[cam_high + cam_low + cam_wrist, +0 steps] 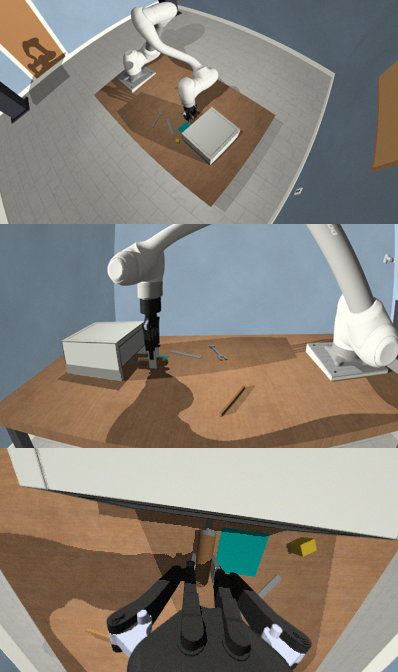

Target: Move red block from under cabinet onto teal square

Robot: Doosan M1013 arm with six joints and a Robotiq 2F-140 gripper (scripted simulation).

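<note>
The teal square lies 8 cm to the right of my hand, 4 cm below it and 2 cm ahead of it. From my hand the other things lie so: yellow block (19 cm to the right, 6 cm ahead, 3 cm below); then flat grey bar (15 cm to the right, 8 cm behind, 4 cm below); then rod tool (12 cm ahead, 4 cm to the right, 2 cm below).
</note>
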